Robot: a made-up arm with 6 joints. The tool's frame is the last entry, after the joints. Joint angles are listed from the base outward. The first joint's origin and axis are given. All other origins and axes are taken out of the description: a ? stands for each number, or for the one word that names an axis. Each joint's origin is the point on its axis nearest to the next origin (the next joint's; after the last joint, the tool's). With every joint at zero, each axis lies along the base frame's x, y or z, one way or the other. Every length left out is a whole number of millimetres.
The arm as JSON. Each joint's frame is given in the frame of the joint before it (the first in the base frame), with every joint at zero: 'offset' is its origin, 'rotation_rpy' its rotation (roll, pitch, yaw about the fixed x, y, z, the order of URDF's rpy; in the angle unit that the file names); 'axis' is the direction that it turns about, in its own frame. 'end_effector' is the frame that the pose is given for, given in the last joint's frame.
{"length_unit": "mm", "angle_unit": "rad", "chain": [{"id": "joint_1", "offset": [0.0, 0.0, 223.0], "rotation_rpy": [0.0, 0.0, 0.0], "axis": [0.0, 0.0, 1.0]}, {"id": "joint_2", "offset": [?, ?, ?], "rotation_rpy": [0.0, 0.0, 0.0], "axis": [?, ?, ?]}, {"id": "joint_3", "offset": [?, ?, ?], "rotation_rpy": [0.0, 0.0, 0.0], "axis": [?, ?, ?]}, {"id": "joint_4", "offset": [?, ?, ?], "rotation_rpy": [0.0, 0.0, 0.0], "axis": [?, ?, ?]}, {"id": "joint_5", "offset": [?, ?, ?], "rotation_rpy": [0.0, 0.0, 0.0], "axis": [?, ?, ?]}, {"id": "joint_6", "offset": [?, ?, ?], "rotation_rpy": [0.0, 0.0, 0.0], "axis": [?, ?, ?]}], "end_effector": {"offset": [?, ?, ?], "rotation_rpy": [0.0, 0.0, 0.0]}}
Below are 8 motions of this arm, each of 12 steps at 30 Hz.
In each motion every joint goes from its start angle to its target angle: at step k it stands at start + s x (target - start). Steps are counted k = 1, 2, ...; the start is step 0. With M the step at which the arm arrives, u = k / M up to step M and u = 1 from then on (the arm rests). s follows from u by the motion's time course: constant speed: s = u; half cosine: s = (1 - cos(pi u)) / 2; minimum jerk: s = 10 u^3 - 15 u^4 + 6 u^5.
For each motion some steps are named. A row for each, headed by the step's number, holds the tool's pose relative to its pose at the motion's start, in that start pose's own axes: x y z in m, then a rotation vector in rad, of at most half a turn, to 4 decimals.
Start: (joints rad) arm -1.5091 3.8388 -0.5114 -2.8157 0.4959 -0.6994
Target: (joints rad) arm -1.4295 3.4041 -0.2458 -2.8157 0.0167 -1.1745
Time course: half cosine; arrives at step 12
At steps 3, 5, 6, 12:
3: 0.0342 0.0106 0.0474 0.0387 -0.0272 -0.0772
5: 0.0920 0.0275 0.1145 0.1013 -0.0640 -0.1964
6: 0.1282 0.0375 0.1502 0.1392 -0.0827 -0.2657
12: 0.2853 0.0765 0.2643 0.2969 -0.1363 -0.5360

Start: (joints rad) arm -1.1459 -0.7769 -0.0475 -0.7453 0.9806 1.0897
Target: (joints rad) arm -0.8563 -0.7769 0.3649 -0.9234 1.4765 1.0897
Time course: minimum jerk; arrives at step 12
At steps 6, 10, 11, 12:
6: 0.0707 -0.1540 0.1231 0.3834 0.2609 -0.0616
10: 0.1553 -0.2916 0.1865 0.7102 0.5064 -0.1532
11: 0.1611 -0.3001 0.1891 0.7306 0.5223 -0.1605
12: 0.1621 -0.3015 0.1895 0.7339 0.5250 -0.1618

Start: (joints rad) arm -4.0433 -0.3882 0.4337 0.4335 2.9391 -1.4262
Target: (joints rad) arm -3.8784 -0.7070 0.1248 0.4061 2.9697 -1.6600
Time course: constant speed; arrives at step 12
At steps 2, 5, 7, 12:
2: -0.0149 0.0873 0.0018 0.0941 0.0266 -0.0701
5: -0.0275 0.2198 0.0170 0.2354 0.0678 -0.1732
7: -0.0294 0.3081 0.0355 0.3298 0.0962 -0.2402
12: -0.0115 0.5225 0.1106 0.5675 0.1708 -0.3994

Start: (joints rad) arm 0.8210 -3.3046 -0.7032 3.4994 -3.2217 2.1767
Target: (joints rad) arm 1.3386 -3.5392 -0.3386 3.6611 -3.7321 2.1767
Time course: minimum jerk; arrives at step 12
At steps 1, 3, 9, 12:
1: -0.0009 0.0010 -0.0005 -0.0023 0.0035 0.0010
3: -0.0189 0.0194 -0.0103 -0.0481 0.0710 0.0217
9: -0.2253 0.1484 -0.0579 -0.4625 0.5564 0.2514
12: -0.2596 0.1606 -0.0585 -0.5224 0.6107 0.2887

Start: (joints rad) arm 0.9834 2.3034 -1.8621 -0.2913 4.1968 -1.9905
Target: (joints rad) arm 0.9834 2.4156 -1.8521 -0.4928 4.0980 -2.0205
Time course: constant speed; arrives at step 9
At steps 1, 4, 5, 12:
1: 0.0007 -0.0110 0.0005 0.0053 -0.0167 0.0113
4: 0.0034 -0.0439 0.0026 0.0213 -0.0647 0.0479
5: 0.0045 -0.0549 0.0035 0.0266 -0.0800 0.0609
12: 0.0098 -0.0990 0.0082 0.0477 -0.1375 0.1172

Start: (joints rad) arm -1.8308 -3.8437 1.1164 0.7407 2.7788 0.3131
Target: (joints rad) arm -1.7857 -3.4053 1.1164 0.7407 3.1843 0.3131
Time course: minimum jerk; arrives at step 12
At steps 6, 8, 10, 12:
6: -0.1826 -0.0734 -0.0765 -0.0296 0.3843 0.0595
8: -0.2918 -0.1264 -0.1066 -0.0554 0.6075 0.0800
10: -0.3582 -0.1619 -0.1191 -0.0740 0.7415 0.0871
12: -0.3717 -0.1695 -0.1211 -0.0781 0.7688 0.0880

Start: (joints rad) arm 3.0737 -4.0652 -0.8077 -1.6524 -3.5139 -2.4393
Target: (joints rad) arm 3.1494 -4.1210 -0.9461 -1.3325 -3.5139 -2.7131
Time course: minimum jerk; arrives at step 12
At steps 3, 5, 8, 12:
3: 0.0028 0.0123 -0.0056 0.0285 -0.0152 -0.0529
5: 0.0091 0.0415 -0.0180 0.0984 -0.0453 -0.1780
8: 0.0193 0.0963 -0.0383 0.2346 -0.0794 -0.4083
12: 0.0237 0.1229 -0.0468 0.3024 -0.0859 -0.5178

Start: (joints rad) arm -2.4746 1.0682 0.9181 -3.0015 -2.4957 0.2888
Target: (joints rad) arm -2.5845 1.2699 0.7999 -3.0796 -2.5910 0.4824
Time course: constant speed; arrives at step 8
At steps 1, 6, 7, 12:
1: 0.0236 0.0117 -0.0036 0.0021 -0.0222 0.0358
6: 0.1423 0.0730 -0.0115 0.0054 -0.1363 0.2101
7: 0.1661 0.0856 -0.0110 0.0044 -0.1597 0.2440
12: 0.1898 0.0983 -0.0097 0.0030 -0.1833 0.2775

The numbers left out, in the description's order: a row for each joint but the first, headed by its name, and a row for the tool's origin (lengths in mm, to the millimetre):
joint_2: xyz 0.0 54.0 0.0, axis 0.0 1.0 0.0
joint_3: xyz 0.0 0.0 788.0, axis 0.0 1.0 0.0
joint_4: xyz 0.0 0.0 576.0, axis 0.0 0.0 1.0
joint_5: xyz 0.0 0.0 0.0, axis 0.0 1.0 0.0
joint_6: xyz 0.0 0.0 137.0, axis 0.0 0.0 1.0
tool: xyz 0.0 0.0 0.0

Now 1 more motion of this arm.
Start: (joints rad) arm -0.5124 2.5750 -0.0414 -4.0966 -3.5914 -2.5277
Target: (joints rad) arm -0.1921 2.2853 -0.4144 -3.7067 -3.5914 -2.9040
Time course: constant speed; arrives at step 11
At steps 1, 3, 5, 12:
1: 0.0155 -0.0433 0.0229 -0.0521 -0.0246 -0.0617
3: 0.0493 -0.1252 0.0776 -0.1504 -0.0899 -0.1839
5: 0.0857 -0.1994 0.1435 -0.2389 -0.1756 -0.3038
12: 0.1971 -0.3655 0.3971 -0.4206 -0.5417 -0.6384

